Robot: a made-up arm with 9 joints. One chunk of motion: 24 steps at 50 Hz.
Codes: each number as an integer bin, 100 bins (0 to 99) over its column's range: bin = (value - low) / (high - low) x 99, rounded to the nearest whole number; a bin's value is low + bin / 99 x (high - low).
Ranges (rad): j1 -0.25..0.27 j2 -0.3..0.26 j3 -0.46..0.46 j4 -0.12..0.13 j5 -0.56..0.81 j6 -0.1..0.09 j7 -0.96..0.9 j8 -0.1..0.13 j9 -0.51..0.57
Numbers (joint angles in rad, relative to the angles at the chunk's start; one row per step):
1: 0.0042 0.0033 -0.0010 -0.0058 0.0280 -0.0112 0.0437 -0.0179 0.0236
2: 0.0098 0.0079 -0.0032 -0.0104 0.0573 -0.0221 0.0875 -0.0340 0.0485
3: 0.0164 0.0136 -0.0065 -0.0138 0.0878 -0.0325 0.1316 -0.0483 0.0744
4: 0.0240 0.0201 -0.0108 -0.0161 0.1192 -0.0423 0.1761 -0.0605 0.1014
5: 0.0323 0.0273 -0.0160 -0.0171 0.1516 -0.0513 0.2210 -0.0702 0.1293
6: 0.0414 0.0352 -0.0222 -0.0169 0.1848 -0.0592 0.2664 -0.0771 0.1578
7: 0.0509 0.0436 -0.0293 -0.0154 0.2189 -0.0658 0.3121 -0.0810 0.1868
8: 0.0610 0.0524 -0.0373 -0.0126 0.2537 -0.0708 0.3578 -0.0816 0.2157
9: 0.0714 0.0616 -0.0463 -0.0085 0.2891 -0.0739 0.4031 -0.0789 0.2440
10: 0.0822 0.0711 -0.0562 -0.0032 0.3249 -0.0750 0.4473 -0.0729 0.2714
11: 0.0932 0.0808 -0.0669 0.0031 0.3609 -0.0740 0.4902 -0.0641 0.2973
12: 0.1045 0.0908 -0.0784 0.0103 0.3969 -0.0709 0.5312 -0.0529 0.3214
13: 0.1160 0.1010 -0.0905 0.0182 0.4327 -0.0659 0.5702 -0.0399 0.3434
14: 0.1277 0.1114 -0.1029 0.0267 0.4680 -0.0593 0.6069 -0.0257 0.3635
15: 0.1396 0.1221 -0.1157 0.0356 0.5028 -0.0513 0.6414 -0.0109 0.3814
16: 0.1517 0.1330 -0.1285 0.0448 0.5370 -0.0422 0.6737 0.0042 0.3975
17: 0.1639 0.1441 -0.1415 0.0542 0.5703 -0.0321 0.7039 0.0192 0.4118
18: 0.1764 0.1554 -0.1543 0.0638 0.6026 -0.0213 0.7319 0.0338 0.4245
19: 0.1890 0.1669 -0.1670 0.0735 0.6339 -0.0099 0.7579 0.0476 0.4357
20: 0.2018 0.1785 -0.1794 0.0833 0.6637 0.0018 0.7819 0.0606 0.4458
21: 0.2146 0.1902 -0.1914 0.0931 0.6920 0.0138 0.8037 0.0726 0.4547
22: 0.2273 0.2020 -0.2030 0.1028 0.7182 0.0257 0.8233 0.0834 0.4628
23: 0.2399 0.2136 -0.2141 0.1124 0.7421 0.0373 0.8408 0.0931 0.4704
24: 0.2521 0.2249 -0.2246 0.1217 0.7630 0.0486 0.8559 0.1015 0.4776
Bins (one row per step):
1: 48 54 49 45 42 46 53 35 49
2: 49 54 49 43 45 41 56 28 51
3: 51 55 49 42 47 35 58 22 54
4: 52 57 48 41 49 30 60 17 56
5: 54 58 48 41 51 25 63 13 59
6: 55 59 47 41 54 21 65 10 61
7: 57 61 46 41 56 18 68 8 64
8: 59 62 45 43 59 15 70 8 67
9: 61 64 45 44 61 14 73 9 69
10: 63 66 43 46 64 13 75 12 72
11: 65 67 42 49 67 14 77 15 74
12: 67 69 41 52 69 15 79 20 76
13: 70 71 40 55 72 18 81 26 78
14: 72 73 38 58 74 21 83 32 80
15: 74 75 37 62 77 25 85 38 82
16: 76 77 36 65 79 30 87 45 83
17: 79 79 34 69 82 35 89 51 84
18: 81 81 33 73 84 41 90 58 86
19: 84 83 32 77 86 47 91 64 87
20: 86 85 30 81 88 53 93 69 88
21: 88 87 29 84 90 59 94 74 88
22: 91 89 28 88 92 65 95 79 89
23: 93 91 26 92 94 72 96 83 90
24: 96 93 25 96 96 77 97 87 91

